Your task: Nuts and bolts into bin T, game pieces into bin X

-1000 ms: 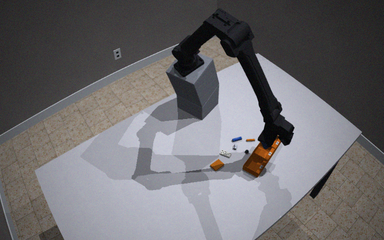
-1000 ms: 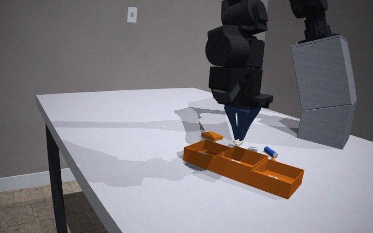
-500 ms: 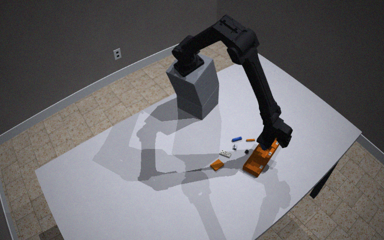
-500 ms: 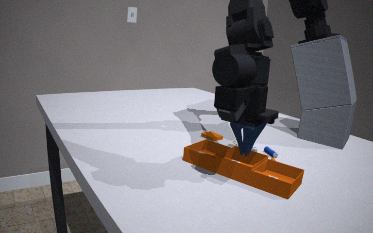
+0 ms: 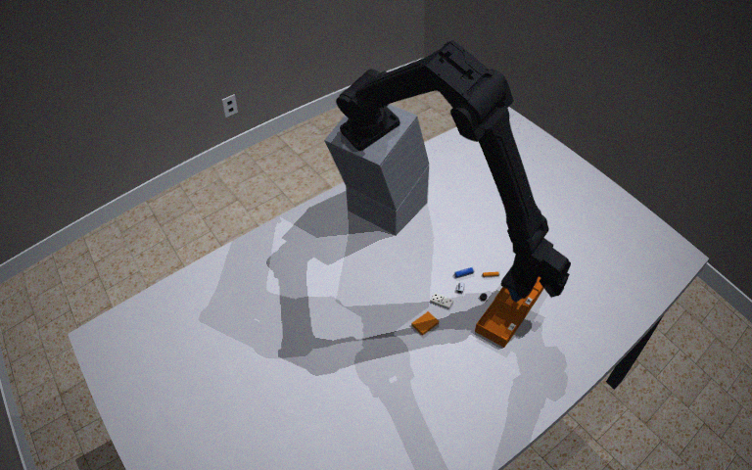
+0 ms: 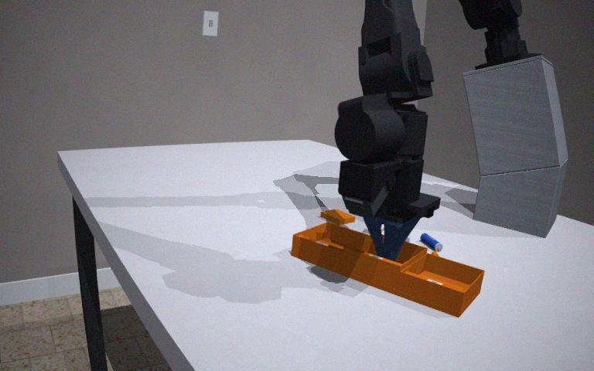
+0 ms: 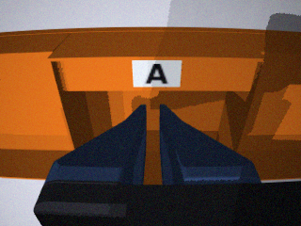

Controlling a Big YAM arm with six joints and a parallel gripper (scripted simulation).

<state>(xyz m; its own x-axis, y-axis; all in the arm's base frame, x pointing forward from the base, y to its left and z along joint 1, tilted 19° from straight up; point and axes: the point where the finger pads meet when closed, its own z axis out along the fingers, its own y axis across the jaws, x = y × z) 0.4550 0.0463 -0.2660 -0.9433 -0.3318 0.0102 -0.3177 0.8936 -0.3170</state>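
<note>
The orange three-part bin row is right at my hand. The rest, counted from my hand: small silver metal piece: 11 cm behind, 8 cm to the right, 1 cm below; black fastener: 6 cm behind, 5 cm to the right, 2 cm below; small orange stick: 10 cm behind, 2 cm below, 1 cm to the left.
</note>
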